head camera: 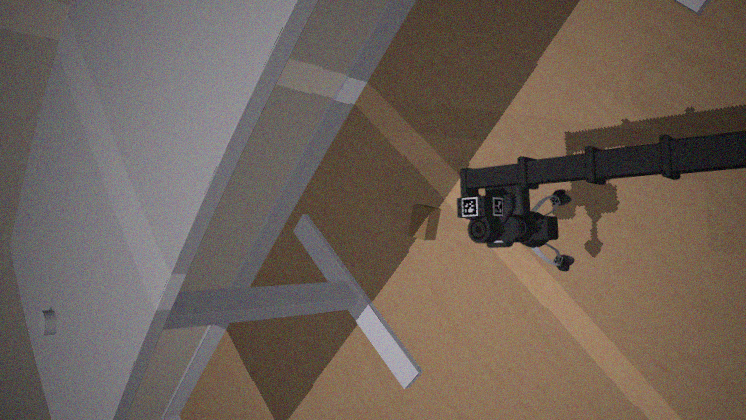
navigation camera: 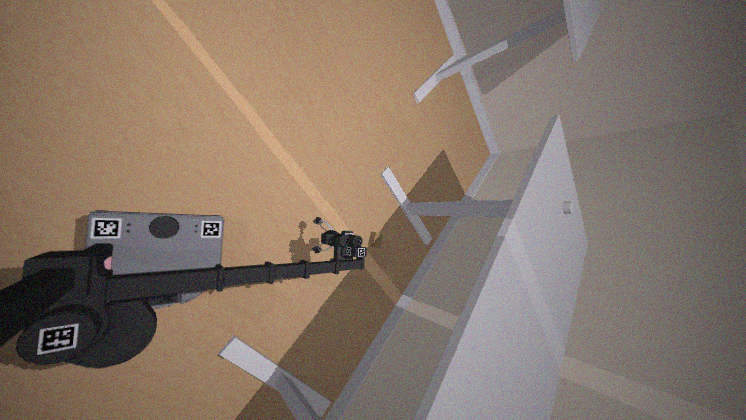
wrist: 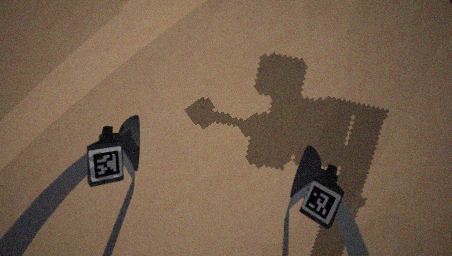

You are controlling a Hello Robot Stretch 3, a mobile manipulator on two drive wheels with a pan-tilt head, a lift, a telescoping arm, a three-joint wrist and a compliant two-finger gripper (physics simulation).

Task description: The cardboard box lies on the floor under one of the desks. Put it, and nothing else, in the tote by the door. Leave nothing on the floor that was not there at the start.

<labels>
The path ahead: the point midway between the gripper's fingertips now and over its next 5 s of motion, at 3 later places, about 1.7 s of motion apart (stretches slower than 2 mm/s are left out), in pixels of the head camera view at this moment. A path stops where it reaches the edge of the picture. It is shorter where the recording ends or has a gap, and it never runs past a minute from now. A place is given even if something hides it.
My gripper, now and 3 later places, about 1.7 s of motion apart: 566,230; 519,232; 428,237; 566,351
</labels>
